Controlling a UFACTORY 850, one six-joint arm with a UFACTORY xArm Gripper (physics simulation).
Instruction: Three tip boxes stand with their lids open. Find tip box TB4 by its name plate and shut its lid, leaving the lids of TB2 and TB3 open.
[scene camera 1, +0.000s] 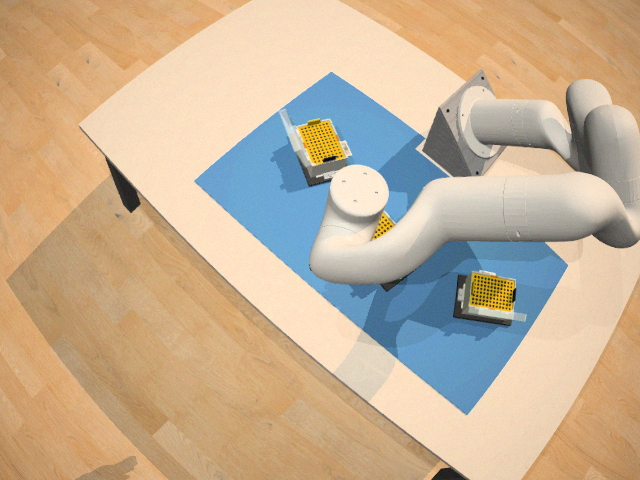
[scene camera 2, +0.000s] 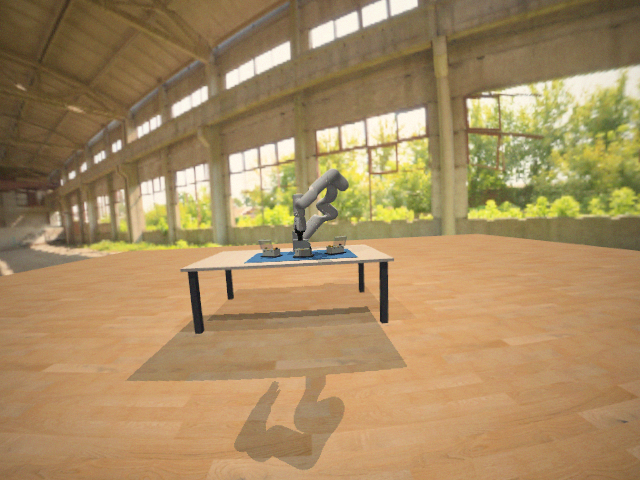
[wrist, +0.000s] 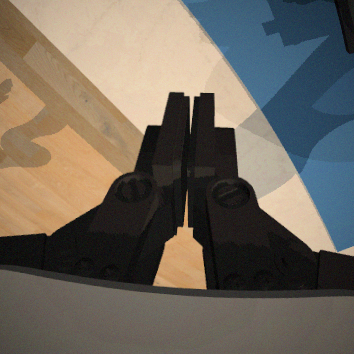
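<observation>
A tip box (scene camera 1: 320, 144) (scene camera 2: 270, 252) with a yellow rack stands at the upper left in scene camera 1, its clear lid raised. Another tip box (scene camera 1: 492, 292) (scene camera 2: 336, 250) stands at the lower right there, its lid also raised. The middle tip box (scene camera 1: 383, 226) (scene camera 2: 303, 253) is mostly hidden under the arm in scene camera 1, and I cannot tell how its lid stands. I cannot read any name plate. My gripper (scene camera 2: 300, 238) (wrist: 192, 123) is shut and empty, above the middle box's area in scene camera 2. The arm hides it in scene camera 1.
The boxes stand on a blue mat (scene camera 1: 242, 180) (wrist: 325, 200) on the pale table (scene camera 1: 170, 98) (scene camera 2: 217, 262). In the wrist view the fingers point over the table's front margin, and a dark edge shows at the top right. The robot's base (scene camera 1: 449, 136) is behind the mat.
</observation>
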